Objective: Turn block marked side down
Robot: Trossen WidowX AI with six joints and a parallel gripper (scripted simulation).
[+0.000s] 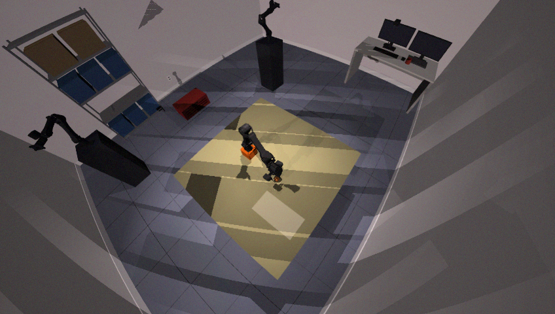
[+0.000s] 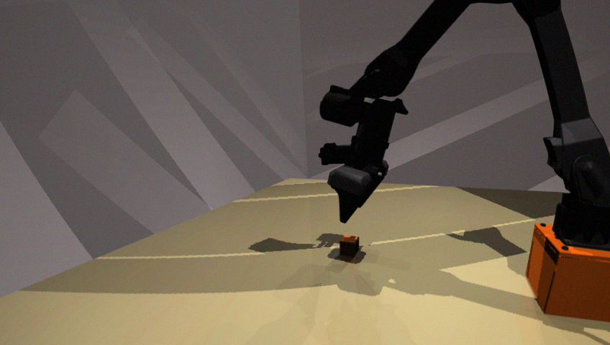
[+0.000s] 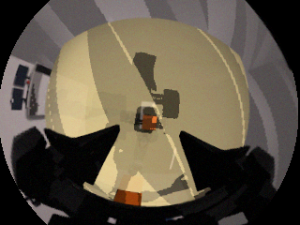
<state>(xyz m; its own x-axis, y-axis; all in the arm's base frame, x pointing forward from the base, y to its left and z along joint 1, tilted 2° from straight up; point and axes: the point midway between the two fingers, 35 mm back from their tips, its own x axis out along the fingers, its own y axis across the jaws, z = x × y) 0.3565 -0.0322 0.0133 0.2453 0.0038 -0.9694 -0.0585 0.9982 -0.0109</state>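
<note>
Right now my gripper tip is 70 mm above the block.
</note>
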